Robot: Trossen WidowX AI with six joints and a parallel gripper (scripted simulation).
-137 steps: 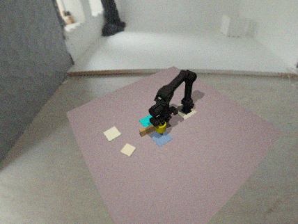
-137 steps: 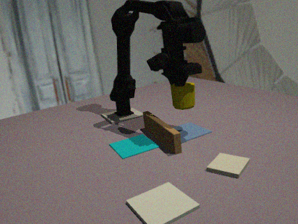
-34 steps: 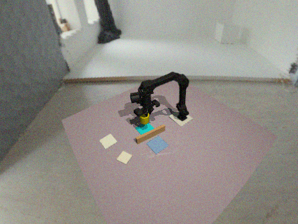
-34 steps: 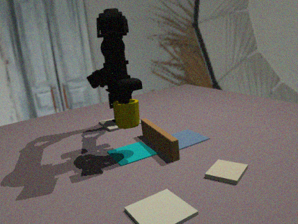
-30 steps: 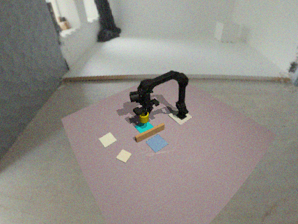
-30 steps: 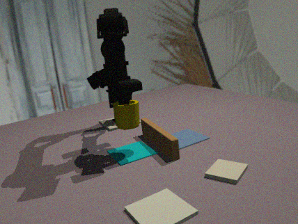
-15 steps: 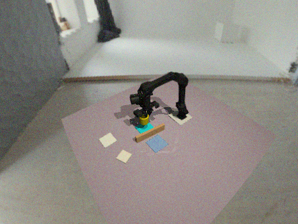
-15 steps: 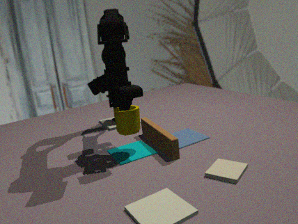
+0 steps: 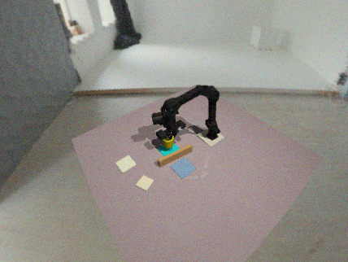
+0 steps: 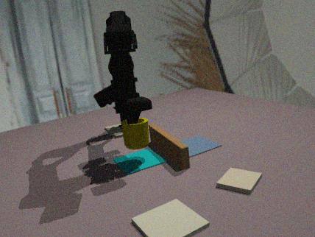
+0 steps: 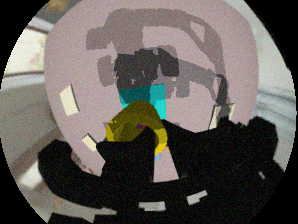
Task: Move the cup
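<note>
Now: gripper tip 30 mm short of the teal pad and 90 mm above it. Also, from my gripper tip: yellow cup (20 mm ahead); then wooden bar (30 mm ahead, 90 mm to the left, 60 mm below).
</note>
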